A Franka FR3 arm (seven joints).
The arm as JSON. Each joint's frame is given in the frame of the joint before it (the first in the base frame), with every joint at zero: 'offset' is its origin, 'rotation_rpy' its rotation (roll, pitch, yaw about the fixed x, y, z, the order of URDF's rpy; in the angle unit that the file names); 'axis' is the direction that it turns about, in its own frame. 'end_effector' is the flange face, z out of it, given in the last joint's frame.
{
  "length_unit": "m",
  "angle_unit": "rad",
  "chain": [
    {
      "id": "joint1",
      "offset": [
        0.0,
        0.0,
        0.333
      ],
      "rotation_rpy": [
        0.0,
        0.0,
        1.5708
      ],
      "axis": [
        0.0,
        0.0,
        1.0
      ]
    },
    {
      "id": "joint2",
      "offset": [
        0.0,
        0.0,
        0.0
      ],
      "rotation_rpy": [
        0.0,
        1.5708,
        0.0
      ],
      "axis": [
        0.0,
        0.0,
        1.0
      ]
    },
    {
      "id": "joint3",
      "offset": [
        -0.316,
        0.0,
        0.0
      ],
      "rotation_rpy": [
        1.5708,
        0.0,
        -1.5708
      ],
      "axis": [
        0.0,
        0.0,
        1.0
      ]
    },
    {
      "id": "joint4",
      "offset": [
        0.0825,
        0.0,
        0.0
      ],
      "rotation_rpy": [
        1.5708,
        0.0,
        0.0
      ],
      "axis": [
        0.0,
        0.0,
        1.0
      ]
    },
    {
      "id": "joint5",
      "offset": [
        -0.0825,
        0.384,
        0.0
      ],
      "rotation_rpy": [
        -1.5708,
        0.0,
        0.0
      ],
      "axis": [
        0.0,
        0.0,
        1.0
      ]
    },
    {
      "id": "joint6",
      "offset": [
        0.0,
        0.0,
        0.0
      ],
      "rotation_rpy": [
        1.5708,
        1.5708,
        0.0
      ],
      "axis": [
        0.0,
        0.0,
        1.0
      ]
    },
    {
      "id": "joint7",
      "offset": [
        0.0,
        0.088,
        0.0
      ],
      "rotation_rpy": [
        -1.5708,
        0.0,
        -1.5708
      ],
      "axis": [
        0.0,
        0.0,
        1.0
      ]
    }
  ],
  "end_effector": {
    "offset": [
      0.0,
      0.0,
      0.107
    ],
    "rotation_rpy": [
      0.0,
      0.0,
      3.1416
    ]
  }
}
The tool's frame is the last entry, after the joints.
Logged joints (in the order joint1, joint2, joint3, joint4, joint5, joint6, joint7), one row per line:
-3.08, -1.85, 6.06, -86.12, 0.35, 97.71, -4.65
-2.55, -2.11, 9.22, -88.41, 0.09, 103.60, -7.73
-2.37, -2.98, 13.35, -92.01, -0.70, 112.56, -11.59
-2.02, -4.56, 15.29, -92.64, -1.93, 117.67, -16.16
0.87, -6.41, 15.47, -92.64, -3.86, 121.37, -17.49
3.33, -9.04, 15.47, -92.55, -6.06, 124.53, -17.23
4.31, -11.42, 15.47, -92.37, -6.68, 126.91, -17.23
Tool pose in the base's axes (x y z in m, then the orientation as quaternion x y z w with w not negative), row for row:
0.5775, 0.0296, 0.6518, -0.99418, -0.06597, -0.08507, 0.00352
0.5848, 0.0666, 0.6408, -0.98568, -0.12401, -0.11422, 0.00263
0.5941, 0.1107, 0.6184, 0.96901, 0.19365, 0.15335, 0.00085
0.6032, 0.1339, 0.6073, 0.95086, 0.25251, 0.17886, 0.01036
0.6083, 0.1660, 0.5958, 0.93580, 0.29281, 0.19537, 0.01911
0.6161, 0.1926, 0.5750, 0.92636, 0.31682, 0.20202, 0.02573
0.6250, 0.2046, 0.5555, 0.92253, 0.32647, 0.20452, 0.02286
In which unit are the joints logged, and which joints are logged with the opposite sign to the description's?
The joints are logged in degrees. Opposite sign: joint2.
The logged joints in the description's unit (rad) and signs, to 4 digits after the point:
-0.0538, 0.0323, 0.1058, -1.5031, 0.0061, 1.7054, -0.0812
-0.0445, 0.0368, 0.1609, -1.5430, 0.0016, 1.8082, -0.1349
-0.0414, 0.0520, 0.2330, -1.6059, -0.0122, 1.9645, -0.2023
-0.0353, 0.0796, 0.2669, -1.6169, -0.0337, 2.0537, -0.2820
0.0152, 0.1119, 0.2700, -1.6169, -0.0674, 2.1183, -0.3053
0.0581, 0.1578, 0.2700, -1.6153, -0.1058, 2.1735, -0.3007
0.0752, 0.1993, 0.2700, -1.6122, -0.1166, 2.2150, -0.3007

